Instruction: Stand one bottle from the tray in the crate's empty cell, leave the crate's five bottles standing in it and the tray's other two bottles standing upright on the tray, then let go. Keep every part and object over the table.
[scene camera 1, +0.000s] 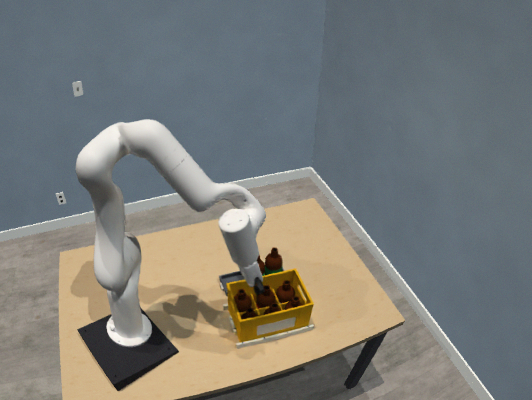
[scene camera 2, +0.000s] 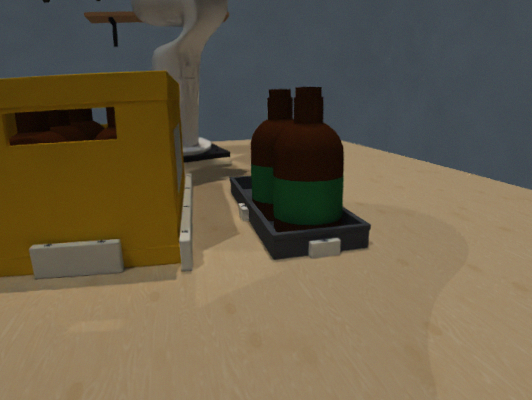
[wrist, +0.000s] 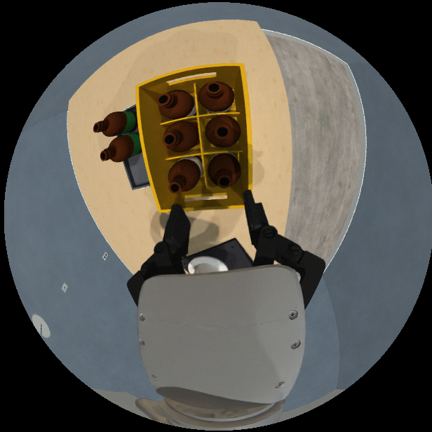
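The yellow crate (scene camera 1: 247, 328) (scene camera 2: 145, 200) (wrist: 247, 100) stands on the table. In the wrist view each of its cells holds a brown bottle, all seemingly upright, including the near right bottle (wrist: 224, 169) and the near left bottle (wrist: 185, 175). Two brown bottles with green labels, one nearer (scene camera 2: 308, 155) (scene camera 1: 274, 261) and one behind it (scene camera 2: 262, 150), stand upright on the dark tray (scene camera 2: 290, 245) (wrist: 138, 175). My gripper (wrist: 213, 207) is open and empty, above the crate in scene camera 1; its fingers partly show there, and their exact height is hard to tell.
White blocks, one at the crate's end (scene camera 2: 77, 259) and one at the tray's end (scene camera 2: 324, 248), sit against their bases. The arm's black base plate (scene camera 1: 120, 367) is on the table's left side. The table's front edge runs close to the crate's labelled side.
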